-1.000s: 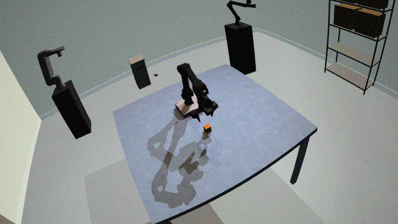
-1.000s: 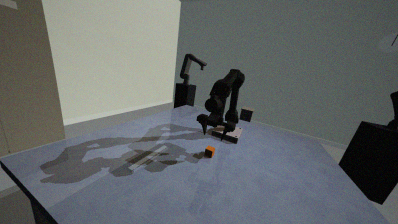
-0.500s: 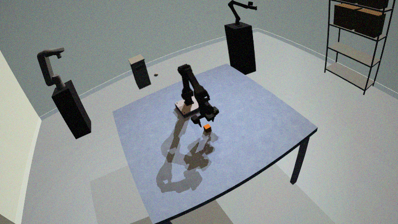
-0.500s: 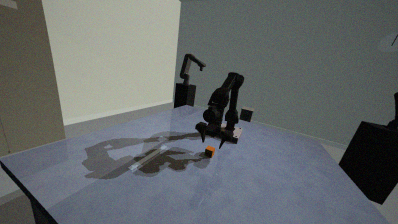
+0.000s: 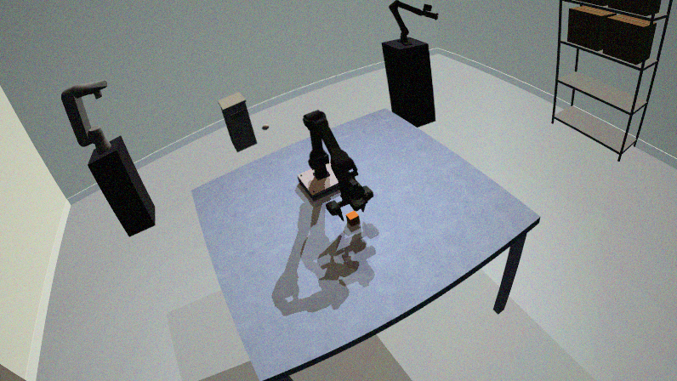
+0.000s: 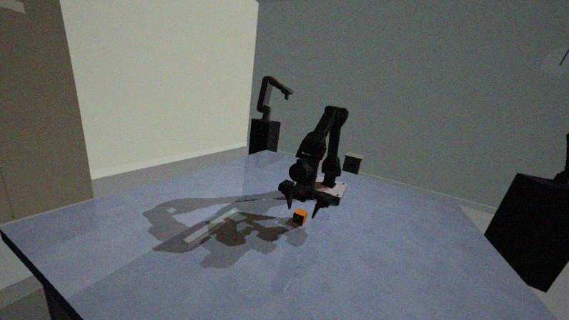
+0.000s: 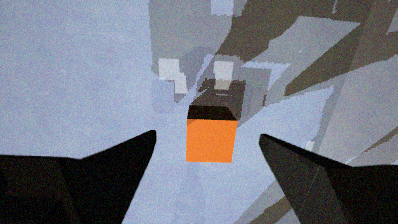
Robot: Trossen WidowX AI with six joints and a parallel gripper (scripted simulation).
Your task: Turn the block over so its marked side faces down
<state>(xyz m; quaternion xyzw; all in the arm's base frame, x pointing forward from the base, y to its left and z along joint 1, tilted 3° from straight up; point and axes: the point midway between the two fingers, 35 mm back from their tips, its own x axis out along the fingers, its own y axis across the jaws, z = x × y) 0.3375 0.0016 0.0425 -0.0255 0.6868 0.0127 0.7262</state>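
Now: the orange block 2 cm below my gripper tip and 1 cm behind it.
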